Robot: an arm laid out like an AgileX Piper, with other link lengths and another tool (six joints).
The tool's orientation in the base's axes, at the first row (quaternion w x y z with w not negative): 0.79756 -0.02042 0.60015 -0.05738
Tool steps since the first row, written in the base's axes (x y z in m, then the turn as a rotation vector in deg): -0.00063 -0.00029 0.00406 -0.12 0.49 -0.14; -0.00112 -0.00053 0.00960 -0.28 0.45 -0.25; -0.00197 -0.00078 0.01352 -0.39 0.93 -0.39; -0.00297 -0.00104 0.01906 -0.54 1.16 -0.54; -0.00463 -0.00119 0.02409 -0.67 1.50 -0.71; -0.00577 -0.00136 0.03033 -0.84 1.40 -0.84; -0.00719 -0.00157 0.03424 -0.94 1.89 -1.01; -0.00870 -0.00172 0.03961 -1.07 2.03 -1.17; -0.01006 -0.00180 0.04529 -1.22 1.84 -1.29; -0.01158 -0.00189 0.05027 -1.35 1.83 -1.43; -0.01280 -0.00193 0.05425 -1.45 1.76 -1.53
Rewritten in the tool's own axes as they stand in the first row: -0.00402 -0.00074 0.00054 0.04 0.49 -0.17; -0.00941 -0.00158 0.00162 0.11 0.45 -0.35; -0.01336 -0.00228 0.00191 0.16 0.94 -0.52; -0.01889 -0.00316 0.00250 0.23 1.17 -0.71; -0.02413 -0.00394 0.00232 0.32 1.52 -0.90; -0.03038 -0.00481 0.00297 0.41 1.42 -1.09; -0.03448 -0.00551 0.00270 0.49 1.92 -1.25; -0.04000 -0.00631 0.00276 0.59 2.06 -1.43; -0.04579 -0.00706 0.00304 0.69 1.88 -1.60; -0.05095 -0.00775 0.00297 0.78 1.87 -1.76; -0.05508 -0.00828 0.00291 0.86 1.80 -1.88
